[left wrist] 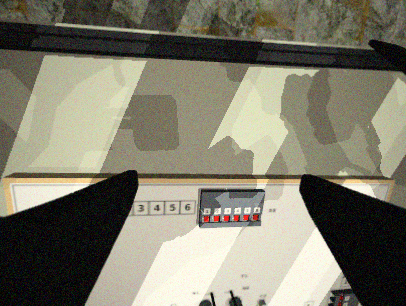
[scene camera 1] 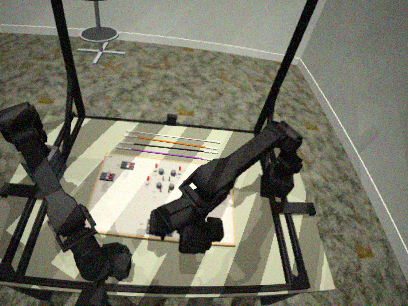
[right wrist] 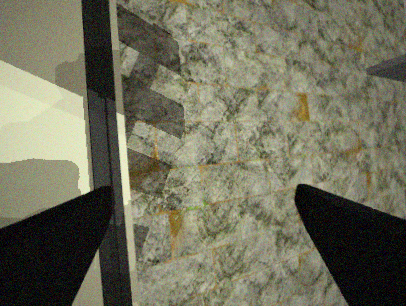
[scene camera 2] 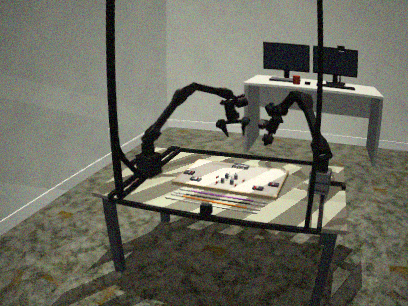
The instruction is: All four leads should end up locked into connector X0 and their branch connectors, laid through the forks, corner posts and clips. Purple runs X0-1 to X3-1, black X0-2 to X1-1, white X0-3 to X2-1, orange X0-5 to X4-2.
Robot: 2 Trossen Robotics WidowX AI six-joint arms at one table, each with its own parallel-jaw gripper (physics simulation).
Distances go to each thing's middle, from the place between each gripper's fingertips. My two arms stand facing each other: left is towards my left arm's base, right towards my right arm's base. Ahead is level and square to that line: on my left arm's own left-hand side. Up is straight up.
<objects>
I see the harness board (scene camera 1: 121,208) 23 cm behind my left hand, 15 cm below it and 5 cm to the right of it.
Right now my right hand is 360 mm past the harness board, 110 mm to the right of it and 100 mm above it.
</objects>
